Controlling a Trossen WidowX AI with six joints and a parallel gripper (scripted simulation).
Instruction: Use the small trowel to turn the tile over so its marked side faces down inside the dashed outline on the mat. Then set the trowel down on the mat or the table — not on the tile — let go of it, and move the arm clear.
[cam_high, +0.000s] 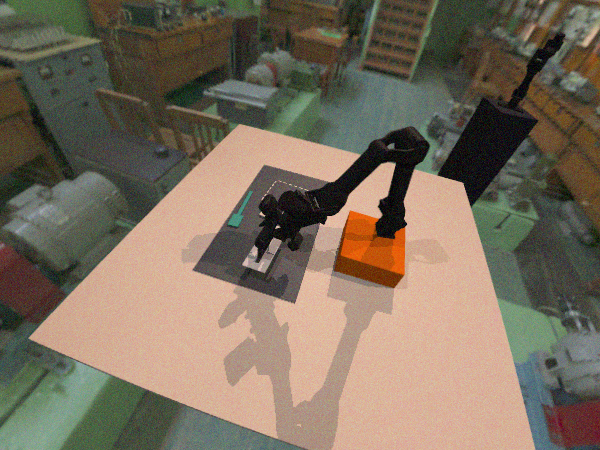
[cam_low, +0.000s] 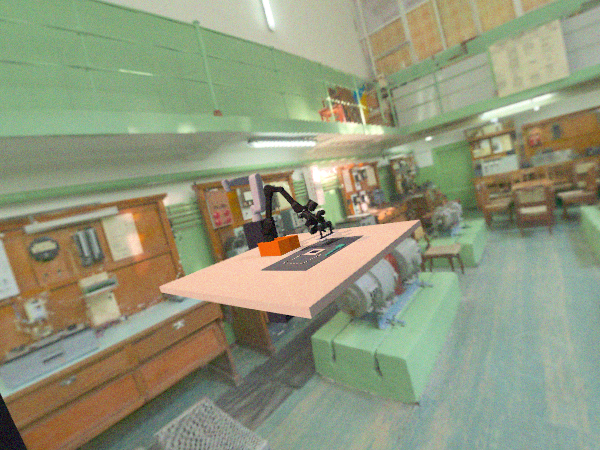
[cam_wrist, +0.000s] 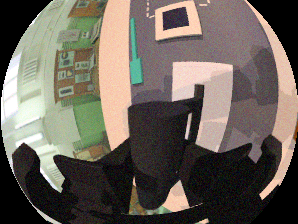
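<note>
My gripper tip is 160 mm to the left of the dark grey mat, 120 mm above it and 30 mm past it. Also, from my gripper tip: tile: 190 mm to the right, 90 mm below, 20 mm behind; then teal trowel: 160 mm to the right, 110 mm ahead, 90 mm below.
</note>
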